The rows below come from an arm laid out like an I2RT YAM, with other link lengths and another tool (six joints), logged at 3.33 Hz.
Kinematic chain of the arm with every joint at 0, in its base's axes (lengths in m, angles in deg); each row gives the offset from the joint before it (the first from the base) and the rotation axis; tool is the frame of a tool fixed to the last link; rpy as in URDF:
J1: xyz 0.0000 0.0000 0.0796 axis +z
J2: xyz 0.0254 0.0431 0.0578 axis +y
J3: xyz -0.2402 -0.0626 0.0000 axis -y
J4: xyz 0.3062 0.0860 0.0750 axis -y
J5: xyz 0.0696 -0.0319 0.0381 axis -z
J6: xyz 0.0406 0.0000 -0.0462 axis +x
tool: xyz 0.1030 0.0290 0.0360 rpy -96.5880 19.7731 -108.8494
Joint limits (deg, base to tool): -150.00..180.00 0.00..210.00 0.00..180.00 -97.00..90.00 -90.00..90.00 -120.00..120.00
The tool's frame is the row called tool.
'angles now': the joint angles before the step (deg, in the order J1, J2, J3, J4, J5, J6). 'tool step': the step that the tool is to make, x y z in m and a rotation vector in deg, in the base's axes. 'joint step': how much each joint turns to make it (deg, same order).
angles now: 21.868, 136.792, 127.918, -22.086, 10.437, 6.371
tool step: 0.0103, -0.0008, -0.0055, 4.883, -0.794, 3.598
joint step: -1.643, 1.663, -0.068, 4.092, -6.670, 1.114
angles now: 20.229, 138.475, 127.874, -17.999, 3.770, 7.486
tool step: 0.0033, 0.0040, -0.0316, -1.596, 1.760, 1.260
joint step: 0.000, 2.714, -0.011, 0.606, -0.655, -1.398
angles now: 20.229, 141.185, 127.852, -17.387, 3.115, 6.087
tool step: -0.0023, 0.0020, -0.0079, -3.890, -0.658, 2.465
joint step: -0.065, 0.074, -0.669, 0.262, -0.175, -4.633
